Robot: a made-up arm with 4 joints.
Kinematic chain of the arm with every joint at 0, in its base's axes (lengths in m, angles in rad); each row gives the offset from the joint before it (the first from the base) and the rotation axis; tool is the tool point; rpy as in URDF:
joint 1: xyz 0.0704 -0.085 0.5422 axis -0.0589 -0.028 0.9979
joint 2: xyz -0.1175 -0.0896 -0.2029 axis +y
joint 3: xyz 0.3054 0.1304 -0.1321 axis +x
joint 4: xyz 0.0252 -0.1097 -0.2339 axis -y
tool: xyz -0.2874 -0.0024 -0.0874 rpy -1.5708 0 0
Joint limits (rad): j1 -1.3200..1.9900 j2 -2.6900..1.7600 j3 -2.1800..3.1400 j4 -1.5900..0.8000
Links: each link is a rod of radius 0.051 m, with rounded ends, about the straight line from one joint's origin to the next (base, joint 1, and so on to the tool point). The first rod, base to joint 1, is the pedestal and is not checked.
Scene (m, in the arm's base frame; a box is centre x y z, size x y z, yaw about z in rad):
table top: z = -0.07
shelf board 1: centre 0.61 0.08 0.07 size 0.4 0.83 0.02 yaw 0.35
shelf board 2: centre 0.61 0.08 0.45 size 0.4 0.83 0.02 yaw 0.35
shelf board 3: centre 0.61 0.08 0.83 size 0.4 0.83 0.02 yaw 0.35
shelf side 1: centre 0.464 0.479 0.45 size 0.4 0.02 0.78 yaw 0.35
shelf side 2: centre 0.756 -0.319 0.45 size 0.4 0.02 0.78 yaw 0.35
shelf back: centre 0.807 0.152 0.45 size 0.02 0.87 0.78 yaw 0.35
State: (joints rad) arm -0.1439 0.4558 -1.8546 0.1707
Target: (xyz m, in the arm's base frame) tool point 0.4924 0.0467 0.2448
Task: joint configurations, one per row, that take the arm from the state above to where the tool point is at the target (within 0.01 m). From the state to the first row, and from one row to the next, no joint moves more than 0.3 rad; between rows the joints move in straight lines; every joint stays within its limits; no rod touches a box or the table.
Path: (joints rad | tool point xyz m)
1: 0.1451 0.3709 -1.7725 0.2120 | 0.0816 -0.3971 0.3674
2: 0.4342 0.2860 -1.6905 0.2533 | 0.1784 -0.4084 0.3521
3: 0.7232 0.2011 -1.6084 0.2946 | 0.2832 -0.3848 0.3347
4: 1.0123 0.1162 -1.5263 0.3359 | 0.3820 -0.3223 0.3152
5: 1.3013 0.0313 -1.4443 0.3772 | 0.4591 -0.2228 0.2938
6: 1.5904 -0.0536 -1.3622 0.4185 | 0.4997 -0.0949 0.2703
7: 1.8794 -0.1385 -1.2801 0.4598 | 0.4924 0.0467 0.2448

